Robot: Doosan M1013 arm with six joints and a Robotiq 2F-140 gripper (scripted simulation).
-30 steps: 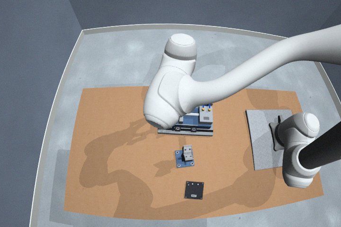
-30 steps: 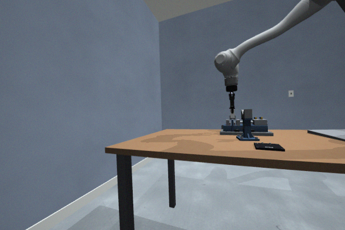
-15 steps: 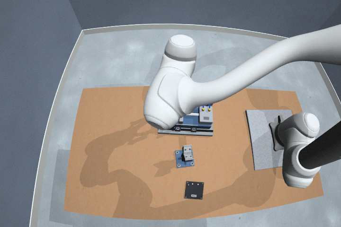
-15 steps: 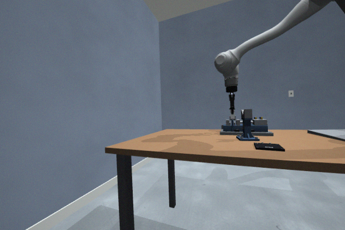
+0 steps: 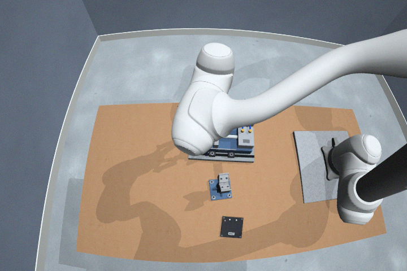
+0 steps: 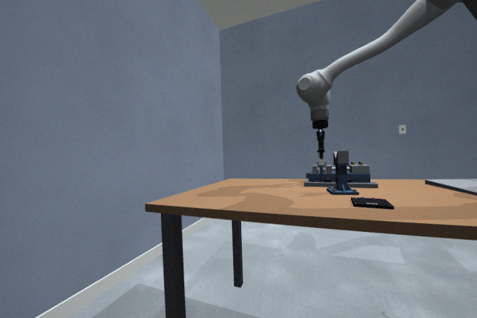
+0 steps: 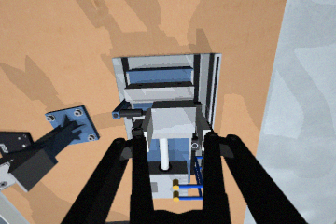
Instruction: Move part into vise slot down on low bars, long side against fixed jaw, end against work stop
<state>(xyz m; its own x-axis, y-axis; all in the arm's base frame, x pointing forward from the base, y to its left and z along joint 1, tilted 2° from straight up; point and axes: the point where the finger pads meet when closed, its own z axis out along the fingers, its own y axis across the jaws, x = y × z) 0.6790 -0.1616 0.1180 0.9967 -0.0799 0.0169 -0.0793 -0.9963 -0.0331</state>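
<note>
Right now my hand is 30 mm above the part. The rest, counted from my hand: cylinder rod 80 mm behind, 30 mm to the left, 50 mm below; then work stop 10 mm ahead, 70 mm to the left, 40 mm below; then fixed jaw 30 mm ahead, 20 mm to the left, 50 mm below.
</note>
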